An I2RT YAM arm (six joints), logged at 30 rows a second.
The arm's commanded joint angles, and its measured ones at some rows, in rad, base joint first. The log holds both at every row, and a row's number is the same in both.
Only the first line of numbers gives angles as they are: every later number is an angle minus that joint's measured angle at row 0.
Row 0, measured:
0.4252, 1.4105, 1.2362, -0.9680, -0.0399, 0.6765
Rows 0 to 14, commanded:
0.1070, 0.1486, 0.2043, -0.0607, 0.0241, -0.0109
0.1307, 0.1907, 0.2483, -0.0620, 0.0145, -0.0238
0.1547, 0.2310, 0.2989, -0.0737, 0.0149, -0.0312
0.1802, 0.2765, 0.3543, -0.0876, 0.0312, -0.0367
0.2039, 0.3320, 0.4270, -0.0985, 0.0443, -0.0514
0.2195, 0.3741, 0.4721, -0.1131, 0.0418, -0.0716
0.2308, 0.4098, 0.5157, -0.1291, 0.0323, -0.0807
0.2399, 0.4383, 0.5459, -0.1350, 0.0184, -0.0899
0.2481, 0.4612, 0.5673, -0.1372, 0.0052, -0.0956
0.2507, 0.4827, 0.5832, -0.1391, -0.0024, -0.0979
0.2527, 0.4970, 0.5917, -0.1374, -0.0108, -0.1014
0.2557, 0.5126, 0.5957, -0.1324, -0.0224, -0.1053
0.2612, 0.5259, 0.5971, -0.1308, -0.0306, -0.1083
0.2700, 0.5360, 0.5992, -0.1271, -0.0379, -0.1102
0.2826, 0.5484, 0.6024, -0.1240, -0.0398, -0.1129
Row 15, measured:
0.2620, 0.5146, 0.5626, -0.0641, -0.0202, -0.0789
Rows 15 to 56, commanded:
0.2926, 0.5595, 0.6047, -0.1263, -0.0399, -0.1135
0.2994, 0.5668, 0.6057, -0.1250, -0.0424, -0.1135
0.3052, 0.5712, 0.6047, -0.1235, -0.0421, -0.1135
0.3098, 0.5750, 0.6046, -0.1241, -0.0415, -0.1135
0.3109, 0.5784, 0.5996, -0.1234, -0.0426, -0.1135
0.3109, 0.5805, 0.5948, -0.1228, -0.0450, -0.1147
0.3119, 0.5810, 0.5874, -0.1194, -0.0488, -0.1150
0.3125, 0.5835, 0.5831, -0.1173, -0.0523, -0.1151
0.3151, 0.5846, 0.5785, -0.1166, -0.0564, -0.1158
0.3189, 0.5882, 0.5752, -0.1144, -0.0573, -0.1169
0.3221, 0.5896, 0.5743, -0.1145, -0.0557, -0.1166
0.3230, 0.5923, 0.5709, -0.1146, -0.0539, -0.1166
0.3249, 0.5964, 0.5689, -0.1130, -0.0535, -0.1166
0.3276, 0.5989, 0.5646, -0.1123, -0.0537, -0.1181
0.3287, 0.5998, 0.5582, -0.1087, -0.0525, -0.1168
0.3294, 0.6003, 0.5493, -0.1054, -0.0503, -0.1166
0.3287, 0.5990, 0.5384, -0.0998, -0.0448, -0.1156
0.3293, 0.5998, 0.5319, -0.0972, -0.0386, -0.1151
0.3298, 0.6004, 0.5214, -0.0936, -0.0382, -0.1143
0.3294, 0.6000, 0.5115, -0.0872, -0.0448, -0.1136
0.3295, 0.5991, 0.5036, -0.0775, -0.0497, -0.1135
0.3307, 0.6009, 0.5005, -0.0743, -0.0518, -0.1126
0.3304, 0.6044, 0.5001, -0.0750, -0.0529, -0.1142
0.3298, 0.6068, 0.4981, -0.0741, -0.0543, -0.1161
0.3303, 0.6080, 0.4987, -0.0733, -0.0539, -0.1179
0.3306, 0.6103, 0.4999, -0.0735, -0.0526, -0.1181
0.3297, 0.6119, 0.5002, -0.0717, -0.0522, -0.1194
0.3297, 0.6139, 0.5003, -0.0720, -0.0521, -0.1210
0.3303, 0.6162, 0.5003, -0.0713, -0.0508, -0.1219
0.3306, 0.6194, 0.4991, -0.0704, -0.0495, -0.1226
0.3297, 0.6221, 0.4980, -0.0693, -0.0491, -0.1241
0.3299, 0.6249, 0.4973, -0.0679, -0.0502, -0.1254
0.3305, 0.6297, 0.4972, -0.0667, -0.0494, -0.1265
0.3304, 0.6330, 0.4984, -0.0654, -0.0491, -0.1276
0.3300, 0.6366, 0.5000, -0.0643, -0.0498, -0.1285
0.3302, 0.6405, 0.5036, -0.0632, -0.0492, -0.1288
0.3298, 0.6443, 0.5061, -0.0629, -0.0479, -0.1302
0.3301, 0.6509, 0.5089, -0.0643, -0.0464, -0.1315
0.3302, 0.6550, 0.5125, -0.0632, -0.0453, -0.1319
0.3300, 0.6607, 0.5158, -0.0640, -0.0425, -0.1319
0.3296, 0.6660, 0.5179, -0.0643, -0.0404, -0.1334
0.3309, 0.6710, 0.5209, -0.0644, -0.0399, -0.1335
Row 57, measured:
0.3234, 0.6455, 0.5054, -0.0660, -0.0579, -0.1163
